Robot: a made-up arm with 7 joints. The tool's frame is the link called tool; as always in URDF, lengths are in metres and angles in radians. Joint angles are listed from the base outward.
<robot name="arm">
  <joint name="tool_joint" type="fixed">
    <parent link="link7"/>
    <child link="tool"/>
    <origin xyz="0 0 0" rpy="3.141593 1.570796 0"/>
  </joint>
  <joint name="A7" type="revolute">
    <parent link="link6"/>
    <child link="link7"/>
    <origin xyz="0 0 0" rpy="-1.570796 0 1.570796"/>
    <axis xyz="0 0 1"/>
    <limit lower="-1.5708" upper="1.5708"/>
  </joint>
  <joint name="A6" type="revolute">
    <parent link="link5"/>
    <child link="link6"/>
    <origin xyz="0 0 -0.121" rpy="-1.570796 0 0"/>
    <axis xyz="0 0 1"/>
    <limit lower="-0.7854" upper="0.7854"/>
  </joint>
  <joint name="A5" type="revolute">
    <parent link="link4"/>
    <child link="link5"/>
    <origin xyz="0 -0.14 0" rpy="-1.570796 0 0"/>
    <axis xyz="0 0 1"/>
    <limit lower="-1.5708" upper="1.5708"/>
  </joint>
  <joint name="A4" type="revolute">
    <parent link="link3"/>
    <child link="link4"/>
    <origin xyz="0 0 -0.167" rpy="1.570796 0 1.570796"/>
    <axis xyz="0 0 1"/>
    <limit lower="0" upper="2.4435"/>
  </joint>
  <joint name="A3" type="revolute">
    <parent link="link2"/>
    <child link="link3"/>
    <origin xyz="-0.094 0 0" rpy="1.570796 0 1.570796"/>
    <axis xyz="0 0 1"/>
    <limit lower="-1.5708" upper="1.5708"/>
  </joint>
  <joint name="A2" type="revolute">
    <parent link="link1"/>
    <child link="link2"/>
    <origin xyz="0 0 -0.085" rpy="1.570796 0 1.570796"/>
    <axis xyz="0 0 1"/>
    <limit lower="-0.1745" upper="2"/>
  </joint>
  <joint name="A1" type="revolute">
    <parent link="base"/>
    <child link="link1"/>
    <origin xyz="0 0.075 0" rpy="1.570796 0 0"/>
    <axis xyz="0 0 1"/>
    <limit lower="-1.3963" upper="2"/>
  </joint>
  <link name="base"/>
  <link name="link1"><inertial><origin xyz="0.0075 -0.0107 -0.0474"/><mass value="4.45"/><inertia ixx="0.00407" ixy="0" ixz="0" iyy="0.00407" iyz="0" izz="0.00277"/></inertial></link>
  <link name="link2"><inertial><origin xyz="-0.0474 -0.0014 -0.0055"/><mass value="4.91"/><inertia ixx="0.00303" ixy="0" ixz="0" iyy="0.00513" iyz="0" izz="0.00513"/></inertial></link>
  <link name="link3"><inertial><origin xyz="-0.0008 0.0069 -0.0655"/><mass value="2.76"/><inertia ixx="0.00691" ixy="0" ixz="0" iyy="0.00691" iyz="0" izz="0.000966"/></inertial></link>
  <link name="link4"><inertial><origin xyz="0.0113 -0.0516 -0.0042"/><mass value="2.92"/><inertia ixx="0.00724" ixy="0" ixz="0" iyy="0.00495" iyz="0" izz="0.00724"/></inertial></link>
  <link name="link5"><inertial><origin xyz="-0.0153 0.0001 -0.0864"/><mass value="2.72"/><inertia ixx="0.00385" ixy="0" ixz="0" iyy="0.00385" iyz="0" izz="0.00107"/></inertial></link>
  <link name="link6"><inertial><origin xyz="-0.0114 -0.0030 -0.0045"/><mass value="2.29"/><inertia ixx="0.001" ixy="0" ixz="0" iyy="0.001" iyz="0" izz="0.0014"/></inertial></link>
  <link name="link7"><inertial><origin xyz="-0.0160 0.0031 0.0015"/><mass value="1.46"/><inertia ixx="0.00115" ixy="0" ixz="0" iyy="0.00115" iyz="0" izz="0.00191"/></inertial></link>
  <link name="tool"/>
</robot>
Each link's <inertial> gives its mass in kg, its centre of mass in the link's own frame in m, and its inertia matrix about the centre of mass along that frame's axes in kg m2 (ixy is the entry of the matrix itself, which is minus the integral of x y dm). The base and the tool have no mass. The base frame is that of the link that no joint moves.
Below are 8 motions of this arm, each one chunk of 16 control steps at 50 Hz.
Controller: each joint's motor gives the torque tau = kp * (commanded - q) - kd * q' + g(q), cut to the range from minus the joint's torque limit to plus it. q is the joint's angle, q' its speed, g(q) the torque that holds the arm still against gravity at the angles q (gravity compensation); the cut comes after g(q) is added. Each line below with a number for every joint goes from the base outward.
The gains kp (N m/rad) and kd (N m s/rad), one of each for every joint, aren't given. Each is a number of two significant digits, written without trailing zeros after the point. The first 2 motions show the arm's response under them.
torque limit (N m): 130 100 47 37 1.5 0.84 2
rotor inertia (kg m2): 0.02 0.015 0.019 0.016 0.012 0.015 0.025
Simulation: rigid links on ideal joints. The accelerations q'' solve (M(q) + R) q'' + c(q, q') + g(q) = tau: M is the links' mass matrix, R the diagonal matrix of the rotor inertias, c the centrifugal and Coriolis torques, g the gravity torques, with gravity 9.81 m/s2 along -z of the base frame. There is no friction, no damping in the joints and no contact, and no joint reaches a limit. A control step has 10 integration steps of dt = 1/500 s. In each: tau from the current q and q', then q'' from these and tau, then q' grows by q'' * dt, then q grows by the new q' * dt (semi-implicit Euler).
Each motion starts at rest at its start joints. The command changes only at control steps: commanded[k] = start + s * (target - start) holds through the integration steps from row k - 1 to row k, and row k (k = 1, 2, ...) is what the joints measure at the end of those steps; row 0 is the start. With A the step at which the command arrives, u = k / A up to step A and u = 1 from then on. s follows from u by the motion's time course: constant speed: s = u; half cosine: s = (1 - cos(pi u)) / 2; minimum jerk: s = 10 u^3 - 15 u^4 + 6 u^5; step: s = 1 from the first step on.
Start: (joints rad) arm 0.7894 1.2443 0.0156 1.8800 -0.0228 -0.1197 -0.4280
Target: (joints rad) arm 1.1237 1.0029 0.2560 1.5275 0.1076 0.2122 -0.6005
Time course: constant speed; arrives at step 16
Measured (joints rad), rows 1 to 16:
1: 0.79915 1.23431 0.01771 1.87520 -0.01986 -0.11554 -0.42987
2: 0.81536 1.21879 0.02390 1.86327 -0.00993 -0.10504 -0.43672
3: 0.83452 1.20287 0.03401 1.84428 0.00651 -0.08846 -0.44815
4: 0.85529 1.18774 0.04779 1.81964 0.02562 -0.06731 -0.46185
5: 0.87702 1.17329 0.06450 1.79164 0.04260 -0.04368 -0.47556
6: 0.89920 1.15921 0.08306 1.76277 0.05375 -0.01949 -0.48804
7: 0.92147 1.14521 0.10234 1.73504 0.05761 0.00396 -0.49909
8: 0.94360 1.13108 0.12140 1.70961 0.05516 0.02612 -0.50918
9: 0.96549 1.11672 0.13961 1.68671 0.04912 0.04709 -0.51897
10: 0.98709 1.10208 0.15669 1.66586 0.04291 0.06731 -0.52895
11: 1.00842 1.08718 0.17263 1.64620 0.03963 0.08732 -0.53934
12: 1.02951 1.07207 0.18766 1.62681 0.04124 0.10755 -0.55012
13: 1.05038 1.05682 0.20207 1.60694 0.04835 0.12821 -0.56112
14: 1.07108 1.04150 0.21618 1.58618 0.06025 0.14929 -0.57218
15: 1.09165 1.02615 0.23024 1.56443 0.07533 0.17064 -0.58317
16: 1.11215 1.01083 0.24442 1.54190 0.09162 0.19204 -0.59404
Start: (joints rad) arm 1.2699 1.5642 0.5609 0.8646 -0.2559 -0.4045 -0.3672
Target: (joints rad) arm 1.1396 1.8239 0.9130 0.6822 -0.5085 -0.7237 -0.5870
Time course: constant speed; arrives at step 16
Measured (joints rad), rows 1 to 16:
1: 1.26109 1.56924 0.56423 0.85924 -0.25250 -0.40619 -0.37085
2: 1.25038 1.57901 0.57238 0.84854 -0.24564 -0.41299 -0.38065
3: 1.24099 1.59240 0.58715 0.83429 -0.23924 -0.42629 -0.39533
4: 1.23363 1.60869 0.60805 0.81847 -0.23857 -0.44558 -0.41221
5: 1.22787 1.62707 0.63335 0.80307 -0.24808 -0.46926 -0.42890
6: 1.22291 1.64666 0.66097 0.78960 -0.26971 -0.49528 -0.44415
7: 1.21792 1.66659 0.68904 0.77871 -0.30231 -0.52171 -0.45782
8: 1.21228 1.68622 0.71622 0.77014 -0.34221 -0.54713 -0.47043
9: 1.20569 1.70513 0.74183 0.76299 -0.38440 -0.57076 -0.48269
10: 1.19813 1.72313 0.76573 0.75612 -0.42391 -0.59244 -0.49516
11: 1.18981 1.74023 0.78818 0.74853 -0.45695 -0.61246 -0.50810
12: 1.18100 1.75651 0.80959 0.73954 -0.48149 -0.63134 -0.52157
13: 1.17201 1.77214 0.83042 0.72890 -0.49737 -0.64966 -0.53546
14: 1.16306 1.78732 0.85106 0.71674 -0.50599 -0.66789 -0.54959
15: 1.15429 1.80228 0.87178 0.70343 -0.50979 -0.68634 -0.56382
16: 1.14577 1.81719 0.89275 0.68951 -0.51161 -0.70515 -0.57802
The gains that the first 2 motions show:
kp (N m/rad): 730 1400 320 290 8.7 12 36
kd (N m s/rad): 17 28 9.5 6.2 0.23 0.36 0.85
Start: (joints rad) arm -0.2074 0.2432 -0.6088 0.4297 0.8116 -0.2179 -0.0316
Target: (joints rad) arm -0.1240 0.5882 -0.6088 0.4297 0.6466 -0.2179 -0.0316
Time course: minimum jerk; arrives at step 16
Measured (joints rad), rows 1 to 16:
1: -0.20744 0.24338 -0.60898 0.42992 0.81174 -0.21794 -0.03163
2: -0.20763 0.24470 -0.61015 0.43133 0.81278 -0.21819 -0.03182
3: -0.20786 0.24890 -0.61286 0.43475 0.81606 -0.21893 -0.03238
4: -0.20757 0.25806 -0.61701 0.44003 0.82259 -0.22033 -0.03341
5: -0.20589 0.27405 -0.62182 0.44610 0.83210 -0.22242 -0.03481
6: -0.20195 0.29813 -0.62612 0.45132 0.84230 -0.22502 -0.03629
7: -0.19513 0.33050 -0.62867 0.45407 0.84909 -0.22783 -0.03744
8: -0.18527 0.37020 -0.62855 0.45315 0.84747 -0.23046 -0.03791
9: -0.17274 0.41519 -0.62536 0.44819 0.83286 -0.23249 -0.03745
10: -0.15842 0.46261 -0.61936 0.43973 0.80250 -0.23352 -0.03601
11: -0.14353 0.50911 -0.61137 0.42908 0.75625 -0.23316 -0.03373
12: -0.12956 0.55123 -0.60261 0.41790 0.69688 -0.23119 -0.03085
13: -0.11791 0.58580 -0.59438 0.40775 0.62980 -0.22762 -0.02773
14: -0.10976 0.61043 -0.58788 0.39986 0.56249 -0.22292 -0.02480
15: -0.10576 0.62394 -0.58409 0.39511 0.50359 -0.21795 -0.02253
16: -0.10597 0.62680 -0.58365 0.39428 0.46004 -0.21378 -0.02144

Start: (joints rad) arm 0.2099 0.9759 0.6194 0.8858 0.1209 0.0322 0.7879
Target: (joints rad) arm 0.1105 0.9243 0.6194 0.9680 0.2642 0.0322 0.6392
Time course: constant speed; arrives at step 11
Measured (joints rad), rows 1 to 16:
1: 0.20564 0.97464 0.62121 0.89063 0.12191 0.03168 0.78501
2: 0.19841 0.97186 0.62336 0.89893 0.12472 0.03116 0.77660
3: 0.19018 0.96789 0.62445 0.90808 0.13036 0.03110 0.76329
4: 0.18155 0.96307 0.62430 0.91684 0.13982 0.03150 0.74727
5: 0.17260 0.95767 0.62325 0.92473 0.15346 0.03216 0.73069
6: 0.16332 0.95198 0.62179 0.93164 0.17076 0.03281 0.71492
7: 0.15377 0.94621 0.62031 0.93776 0.19053 0.03322 0.70038
8: 0.14407 0.94054 0.61907 0.94340 0.21120 0.03327 0.68684
9: 0.13433 0.93507 0.61819 0.94898 0.23124 0.03296 0.67382
10: 0.12469 0.92986 0.61768 0.95483 0.24946 0.03239 0.66087
11: 0.11523 0.92493 0.61749 0.96120 0.26525 0.03173 0.64776
12: 0.10995 0.92153 0.61582 0.96349 0.27757 0.03172 0.63735
13: 0.10811 0.91987 0.61387 0.96267 0.28581 0.03192 0.63227
14: 0.10760 0.91950 0.61304 0.96149 0.28965 0.03182 0.63199
15: 0.10763 0.92003 0.61352 0.96116 0.28910 0.03142 0.63442
16: 0.10803 0.92113 0.61492 0.96189 0.28479 0.03094 0.63742

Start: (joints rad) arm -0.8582 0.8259 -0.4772 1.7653 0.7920 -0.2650 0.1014
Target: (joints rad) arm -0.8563 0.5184 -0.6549 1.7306 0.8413 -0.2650 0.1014
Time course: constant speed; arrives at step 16
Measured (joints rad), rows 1 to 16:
1: -0.85758 0.81833 -0.47462 1.76232 0.78912 -0.26241 0.10195
2: -0.85455 0.80305 -0.47519 1.75662 0.78184 -0.25815 0.10291
3: -0.85118 0.78379 -0.48093 1.75149 0.77212 -0.25525 0.10378
4: -0.84942 0.76320 -0.49131 1.74877 0.76359 -0.25515 0.10417
5: -0.84973 0.74238 -0.50510 1.74825 0.75985 -0.25751 0.10401
6: -0.85159 0.72160 -0.52099 1.74867 0.76312 -0.26111 0.10339
7: -0.85419 0.70099 -0.53775 1.74880 0.77363 -0.26475 0.10256
8: -0.85684 0.68066 -0.55432 1.74798 0.78967 -0.26763 0.10172
9: -0.85909 0.66071 -0.56990 1.74612 0.80824 -0.26939 0.10106
10: -0.86066 0.64117 -0.58403 1.74349 0.82602 -0.27001 0.10065
11: -0.86145 0.62199 -0.59659 1.74051 0.84020 -0.26969 0.10051
12: -0.86147 0.60306 -0.60774 1.73755 0.84915 -0.26876 0.10059
13: -0.86084 0.58424 -0.61782 1.73486 0.85257 -0.26755 0.10081
14: -0.85976 0.56543 -0.62725 1.73254 0.85135 -0.26636 0.10109
15: -0.85846 0.54656 -0.63641 1.73055 0.84716 -0.26541 0.10137
16: -0.85715 0.52758 -0.64567 1.72880 0.84191 -0.26480 0.10159

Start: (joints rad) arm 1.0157 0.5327 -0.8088 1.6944 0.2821 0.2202 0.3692
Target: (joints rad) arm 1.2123 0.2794 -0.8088 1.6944 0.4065 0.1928 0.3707
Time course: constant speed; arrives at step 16
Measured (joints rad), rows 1 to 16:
1: 1.01755 0.52729 -0.80758 1.69062 0.28193 0.22130 0.36922
2: 1.02414 0.51507 -0.80764 1.68302 0.28236 0.22247 0.36927
3: 1.03476 0.49871 -0.80924 1.67597 0.28472 0.22163 0.36936
4: 1.04765 0.48092 -0.81129 1.67304 0.29009 0.21806 0.36948
5: 1.06156 0.46314 -0.81284 1.67507 0.29885 0.21272 0.36956
6: 1.07596 0.44577 -0.81348 1.68068 0.31058 0.20726 0.36958
7: 1.09065 0.42878 -0.81319 1.68768 0.32428 0.20309 0.36957
8: 1.10538 0.41213 -0.81221 1.69413 0.33856 0.20086 0.36958
9: 1.11986 0.39584 -0.81080 1.69881 0.35206 0.20040 0.36967
10: 1.13378 0.37992 -0.80925 1.70125 0.36365 0.20105 0.36985
11: 1.14696 0.36433 -0.80785 1.70157 0.37272 0.20200 0.37010
12: 1.15936 0.34898 -0.80679 1.70024 0.37924 0.20253 0.37039
13: 1.17110 0.33372 -0.80623 1.69791 0.38373 0.20217 0.37064
14: 1.18240 0.31843 -0.80618 1.69524 0.38707 0.20078 0.37083
15: 1.19350 0.30300 -0.80659 1.69276 0.39031 0.19848 0.37093
16: 1.20465 0.28739 -0.80732 1.69087 0.39438 0.19558 0.37096

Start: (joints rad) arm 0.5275 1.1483 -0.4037 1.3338 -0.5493 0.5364 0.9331
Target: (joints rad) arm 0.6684 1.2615 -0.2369 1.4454 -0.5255 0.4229 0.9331
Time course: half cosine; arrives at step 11
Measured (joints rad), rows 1 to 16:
1: 0.52783 1.14895 -0.40409 1.33425 -0.54854 0.53618 0.93301
2: 0.52933 1.15151 -0.40471 1.33627 -0.54510 0.53505 0.93262
3: 0.53326 1.15695 -0.40386 1.34099 -0.53705 0.53201 0.93177
4: 0.54107 1.16570 -0.39926 1.34906 -0.52378 0.52607 0.93059
5: 0.55381 1.17771 -0.38883 1.36062 -0.50653 0.51648 0.92949
6: 0.57176 1.19251 -0.37128 1.37526 -0.48832 0.50296 0.92897
7: 0.59416 1.20925 -0.34651 1.39211 -0.47337 0.48587 0.92942
8: 0.61921 1.22679 -0.31573 1.40994 -0.46613 0.46626 0.93090
9: 0.64439 1.24382 -0.28137 1.42727 -0.47025 0.44584 0.93315
10: 0.66692 1.25881 -0.24678 1.44247 -0.48762 0.42675 0.93566
11: 0.68435 1.27020 -0.21577 1.45399 -0.51765 0.41121 0.93789
12: 0.69526 1.27721 -0.19251 1.46083 -0.55622 0.40084 0.93938
13: 0.69965 1.28008 -0.17995 1.46303 -0.59557 0.39609 0.93977
14: 0.69843 1.27938 -0.17831 1.46143 -0.62667 0.39630 0.93902
15: 0.69311 1.27601 -0.18577 1.45732 -0.64230 0.40015 0.93742
16: 0.68532 1.27106 -0.19937 1.45212 -0.63902 0.40618 0.93541

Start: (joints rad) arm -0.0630 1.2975 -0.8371 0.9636 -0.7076 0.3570 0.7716
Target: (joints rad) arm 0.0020 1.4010 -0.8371 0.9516 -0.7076 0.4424 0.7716
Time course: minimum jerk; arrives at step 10
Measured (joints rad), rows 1 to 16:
1: -0.06287 1.29776 -0.83746 0.96381 -0.70749 0.35713 0.77160
2: -0.06200 1.29952 -0.83957 0.96513 -0.70674 0.35814 0.77159
3: -0.05959 1.30447 -0.84412 0.96820 -0.70483 0.36166 0.77149
4: -0.05479 1.31378 -0.85016 0.97241 -0.70179 0.36942 0.77122
5: -0.04707 1.32763 -0.85555 0.97603 -0.69838 0.38230 0.77081
6: -0.03652 1.34508 -0.85783 0.97693 -0.69590 0.39951 0.77042
7: -0.02402 1.36430 -0.85526 0.97347 -0.69570 0.41852 0.77027
8: -0.01116 1.38295 -0.84749 0.96524 -0.69861 0.43571 0.77056
9: 0.00021 1.39878 -0.83595 0.95337 -0.70455 0.44749 0.77133
10: 0.00858 1.41033 -0.82370 0.94040 -0.71221 0.45166 0.77241
11: 0.01339 1.41737 -0.81457 0.92961 -0.71936 0.44855 0.77345
12: 0.01478 1.42021 -0.81057 0.92325 -0.72389 0.44077 0.77404
13: 0.01353 1.41933 -0.81158 0.92204 -0.72468 0.43189 0.77396
14: 0.01065 1.41560 -0.81635 0.92564 -0.72178 0.42509 0.77335
15: 0.00707 1.41019 -0.82327 0.93295 -0.71625 0.42232 0.77248
16: 0.00354 1.40432 -0.83078 0.94235 -0.70970 0.42408 0.77168

